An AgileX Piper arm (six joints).
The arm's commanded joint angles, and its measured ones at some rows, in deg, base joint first. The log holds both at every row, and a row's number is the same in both.
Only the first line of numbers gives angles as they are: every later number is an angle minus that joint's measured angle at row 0.
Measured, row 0:
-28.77 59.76 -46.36 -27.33 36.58 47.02
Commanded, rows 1 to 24:
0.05 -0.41 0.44 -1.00 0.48 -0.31
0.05 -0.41 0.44 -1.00 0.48 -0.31
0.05 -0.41 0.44 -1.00 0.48 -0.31
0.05 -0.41 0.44 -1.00 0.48 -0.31
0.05 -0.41 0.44 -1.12 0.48 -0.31
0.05 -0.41 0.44 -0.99 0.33 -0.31
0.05 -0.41 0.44 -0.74 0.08 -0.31
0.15 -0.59 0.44 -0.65 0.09 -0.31
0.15 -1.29 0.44 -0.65 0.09 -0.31
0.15 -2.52 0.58 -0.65 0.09 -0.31
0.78 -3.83 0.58 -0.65 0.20 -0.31
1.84 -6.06 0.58 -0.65 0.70 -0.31
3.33 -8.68 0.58 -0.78 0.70 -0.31
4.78 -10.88 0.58 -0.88 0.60 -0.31
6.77 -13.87 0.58 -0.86 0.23 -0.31
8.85 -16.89 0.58 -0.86 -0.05 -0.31
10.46 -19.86 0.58 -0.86 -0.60 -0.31
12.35 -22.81 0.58 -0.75 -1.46 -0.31
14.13 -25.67 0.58 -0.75 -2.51 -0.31
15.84 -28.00 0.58 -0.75 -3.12 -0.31
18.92 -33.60 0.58 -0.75 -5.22 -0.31
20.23 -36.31 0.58 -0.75 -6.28 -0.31
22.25 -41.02 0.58 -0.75 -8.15 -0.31
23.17 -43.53 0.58 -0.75 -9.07 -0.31
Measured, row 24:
19.78 -35.18 0.34 0.10 -5.91 0.00
